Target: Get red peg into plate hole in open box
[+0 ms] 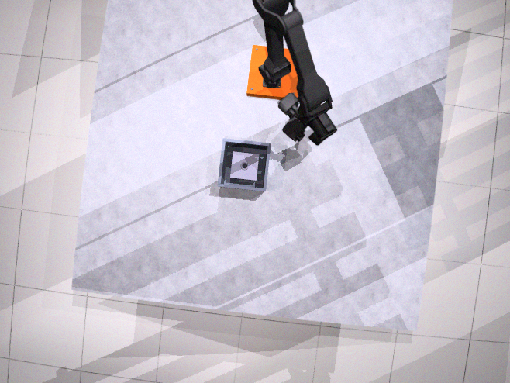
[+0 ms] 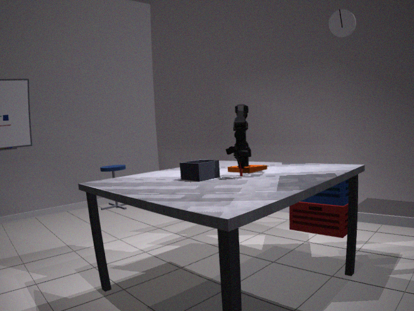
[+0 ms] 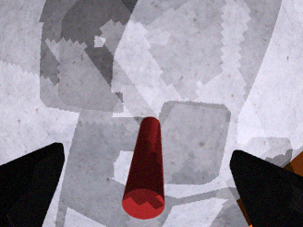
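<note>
My gripper tip is right at the red peg. The rest, counted from my gripper tip: white plate (180 mm to the right, 150 mm ahead); grey box (180 mm to the right, 150 mm ahead, 20 mm below).
</note>
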